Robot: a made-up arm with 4 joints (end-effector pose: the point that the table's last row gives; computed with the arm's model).
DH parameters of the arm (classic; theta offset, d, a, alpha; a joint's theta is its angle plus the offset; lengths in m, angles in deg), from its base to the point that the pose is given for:
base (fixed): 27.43 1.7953 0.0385 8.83
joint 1: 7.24 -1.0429 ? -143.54
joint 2: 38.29 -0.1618 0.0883 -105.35
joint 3: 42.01 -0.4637 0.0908 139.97
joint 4: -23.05 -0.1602 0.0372 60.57
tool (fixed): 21.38 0.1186 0 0
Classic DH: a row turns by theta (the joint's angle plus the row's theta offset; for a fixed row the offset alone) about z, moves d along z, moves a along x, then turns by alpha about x.
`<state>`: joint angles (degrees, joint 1 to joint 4).
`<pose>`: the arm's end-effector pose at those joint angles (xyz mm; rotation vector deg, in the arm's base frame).
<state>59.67 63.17 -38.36 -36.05</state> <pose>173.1 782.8 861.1 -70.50 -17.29 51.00</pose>
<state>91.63 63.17 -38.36 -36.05</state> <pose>-191.6 795.5 888.9 -66.62 -42.36 74.53</pose>
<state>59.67 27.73 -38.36 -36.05</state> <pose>-44.9 771.8 1046.4 -46.59 -44.88 65.29</pose>
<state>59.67 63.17 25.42 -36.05</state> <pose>38.2 776.9 897.2 -86.47 -76.83 16.33</pose>
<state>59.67 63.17 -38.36 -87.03</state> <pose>107.1 717.1 845.0 -56.97 -72.18 51.24</pose>
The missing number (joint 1, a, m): 0.1835
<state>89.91 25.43 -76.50 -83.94</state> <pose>-346.5 624.8 996.4 -0.19 -68.97 101.56</pose>
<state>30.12 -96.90 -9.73 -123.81</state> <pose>-181.9 139.1 988.5 -98.54 127.67 62.66</pose>
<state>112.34 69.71 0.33 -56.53</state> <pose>-422.9 629.3 871.8 -48.34 -115.44 59.29</pose>
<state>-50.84 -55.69 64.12 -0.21</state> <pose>35.9 391.9 1099.9 -51.72 -83.81 -77.81</pose>
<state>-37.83 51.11 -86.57 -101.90</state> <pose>500.7 -15.2 724.6 -47.36 -0.99 -22.06</pose>
